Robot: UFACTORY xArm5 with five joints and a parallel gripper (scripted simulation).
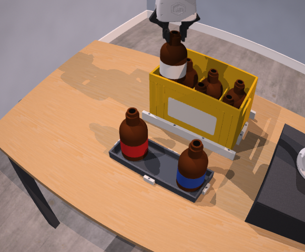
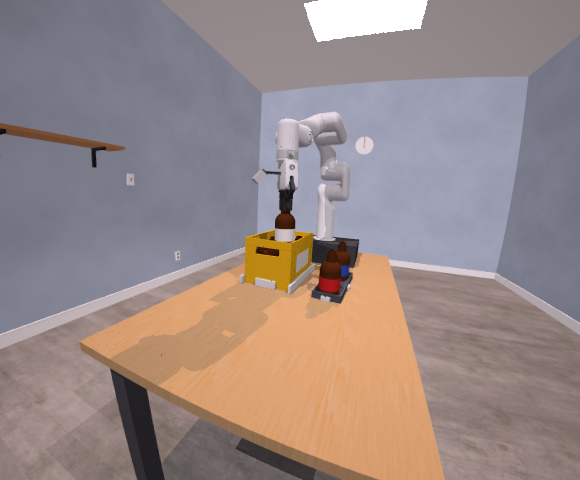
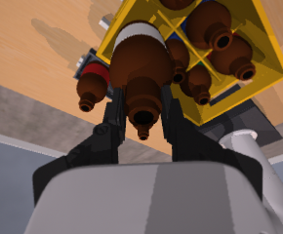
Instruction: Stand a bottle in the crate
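My hand is 22 cm above the yellow crate, 8 cm past it and 6 cm to the left of it. The rest, counted from my hand: grey tray (29 cm below, 17 cm to the left, 10 cm behind).
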